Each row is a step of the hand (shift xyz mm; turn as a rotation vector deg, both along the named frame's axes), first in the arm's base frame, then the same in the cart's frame.
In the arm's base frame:
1: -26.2 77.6 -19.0 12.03 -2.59 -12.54
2: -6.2 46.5 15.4 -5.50 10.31 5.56
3: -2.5 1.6 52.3 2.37 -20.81 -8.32
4: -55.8 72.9 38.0 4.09 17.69 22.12
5: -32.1 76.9 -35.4 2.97 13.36 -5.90
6: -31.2 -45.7 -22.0 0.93 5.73 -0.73
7: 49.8 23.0 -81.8 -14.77 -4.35 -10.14
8: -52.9 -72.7 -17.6 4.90 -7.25 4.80
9: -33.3 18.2 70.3 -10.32 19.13 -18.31
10: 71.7 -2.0 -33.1 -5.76 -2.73 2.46
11: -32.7 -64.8 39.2 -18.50 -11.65 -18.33
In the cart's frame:
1: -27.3 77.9 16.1 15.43 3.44 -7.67
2: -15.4 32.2 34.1 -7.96 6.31 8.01
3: -18.2 -25.4 42.1 6.92 -13.65 -16.54
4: -71.9 46.5 50.4 -4.58 3.44 28.04
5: -28.0 86.1 0.8 3.18 14.25 2.98
6: -18.2 -25.6 -50.6 0.50 5.21 2.62
7: 69.2 58.4 -38.6 -10.53 2.51 -14.93
8: -37.3 -49.5 -67.5 3.98 -9.00 1.68
9: -54.5 -18.4 55.4 -6.33 26.48 -8.16
10: 78.1 10.5 -5.4 -5.91 -3.21 -1.19
11: -35.9 -73.4 -11.6 -10.85 0.74 -26.37

